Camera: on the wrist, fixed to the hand. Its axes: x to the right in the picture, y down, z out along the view.
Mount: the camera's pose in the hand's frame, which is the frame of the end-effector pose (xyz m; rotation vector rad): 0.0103 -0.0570 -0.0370 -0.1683 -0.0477 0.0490
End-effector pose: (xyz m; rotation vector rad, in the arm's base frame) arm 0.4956 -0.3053 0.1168 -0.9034 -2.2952 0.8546
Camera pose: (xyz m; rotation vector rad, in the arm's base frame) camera 0.4905 -0.3173 0.1843 -1.0253 -2.4237 0.7182
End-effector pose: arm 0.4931 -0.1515 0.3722 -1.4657 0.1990 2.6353
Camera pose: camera 0.5282 -0.1014 0.3409 1.4594 -0.0086 -2.7799
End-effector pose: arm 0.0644 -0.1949 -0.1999 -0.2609 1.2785 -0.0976
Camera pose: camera 0.0362 -0.2573 -0.2052 -0.3740 1.2463 0.0582
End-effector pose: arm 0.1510 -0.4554 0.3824 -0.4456 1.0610 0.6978
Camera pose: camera 0.1710 -0.5162 0.3574 -0.5465 0.9747 0.8413
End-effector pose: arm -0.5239 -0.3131 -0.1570 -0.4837 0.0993 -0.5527
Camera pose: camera -0.5506 -0.3762 -0.1627 -0.6564 0.1124 -0.4866
